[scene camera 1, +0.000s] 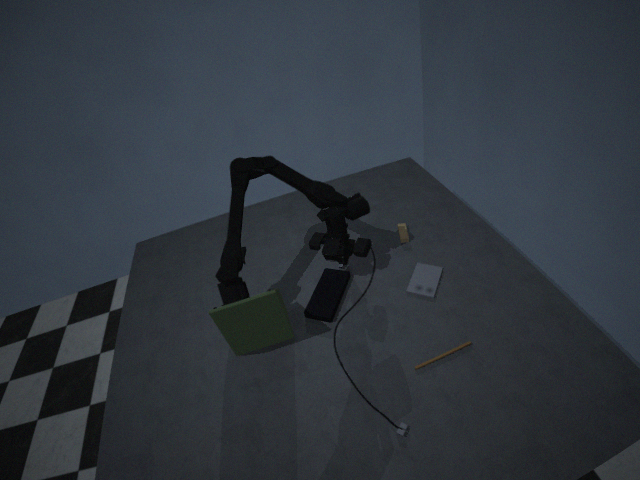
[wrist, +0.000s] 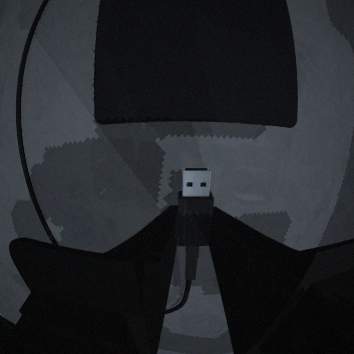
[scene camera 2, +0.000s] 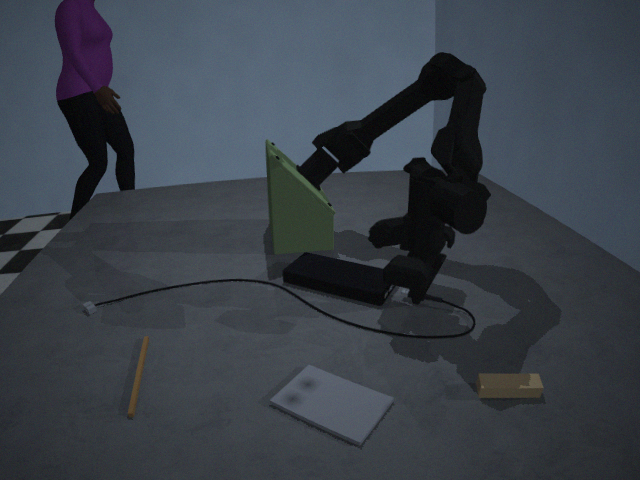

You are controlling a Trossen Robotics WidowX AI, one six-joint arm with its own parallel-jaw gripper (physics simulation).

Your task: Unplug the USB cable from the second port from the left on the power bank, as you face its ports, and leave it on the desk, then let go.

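Where they show: gripper, fingertip midpoint: point(scene camera 1: 343, 263) point(wrist: 191, 213) point(scene camera 2: 417, 300); arm's base at its link origin: point(scene camera 1: 236, 302) point(scene camera 2: 307, 178).
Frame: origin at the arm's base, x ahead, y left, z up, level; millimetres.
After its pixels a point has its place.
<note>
The black power bank point(scene camera 1: 327, 295) @[x 241, y 25, z -94 mm] point(scene camera 2: 336, 276) @[x 262, y 32, z -93 mm] point(wrist: 196, 60) @[x 282, y 97, z -93 mm] lies flat on the desk. My gripper point(wrist: 191, 213) @[x 319, y 158, z -115 mm] is shut on the USB plug point(wrist: 195, 219) @[x 316, y 154, z -101 mm], holding it by its black housing. The plug's silver metal tip points at the power bank's port end, with a gap between them in the wrist view. The metal tip also shows in scene camera 2, beside the port end. The black cable point(scene camera 1: 334, 338) @[x 228, y -112, z -112 mm] point(scene camera 2: 356, 325) @[x 377, y 49, z -113 mm] point(wrist: 20, 110) @[x 373, y 49, z -113 mm] loops from the plug around one side of the power bank and ends in a pale connector point(scene camera 1: 402, 428) @[x 317, y -389, z -106 mm] point(scene camera 2: 89, 307) @[x 323, y -386, z -105 mm] on the desk. The ports' faces are hidden in the wrist view.
A green wedge-shaped block point(scene camera 1: 254, 324) @[x 43, y -80, z -11 mm] point(scene camera 2: 299, 217) @[x 120, y -22, z -43 mm] stands by the arm's base. A white flat slab point(scene camera 1: 425, 279) @[x 530, y -4, z -109 mm] point(scene camera 2: 336, 403) @[x 536, y 3, z -109 mm], a tan block point(scene camera 1: 403, 233) @[x 543, y 205, z -99 mm] point(scene camera 2: 509, 386) @[x 556, y 211, z -99 mm] and an orange stick point(scene camera 1: 443, 355) @[x 473, y -250, z -110 mm] point(scene camera 2: 138, 377) @[x 487, y -246, z -109 mm] lie on the desk. A person point(scene camera 2: 87, 56) stands beyond the desk.
</note>
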